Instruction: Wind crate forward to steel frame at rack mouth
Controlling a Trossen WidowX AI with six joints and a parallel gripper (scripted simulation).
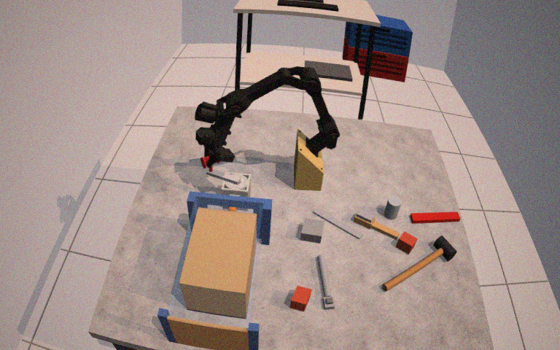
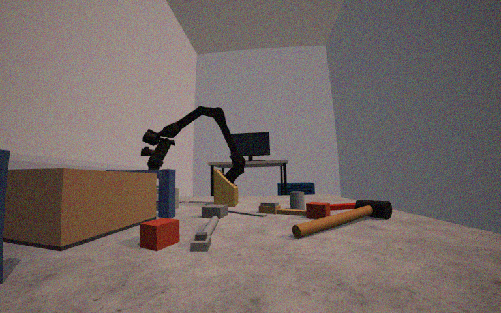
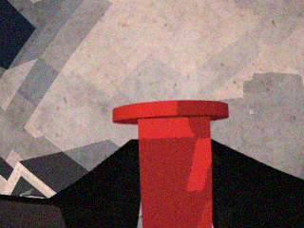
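The grey crank arm lies 50 mm to the left of my gripper tip and 30 mm below it. Also, from my gripper tip: grey winch: 100 mm to the left, 100 mm below, 10 mm ahead; then red knob: 10 mm to the left, 10 mm behind; then blue frame: 180 mm ahead, 110 mm to the left, 30 mm below.
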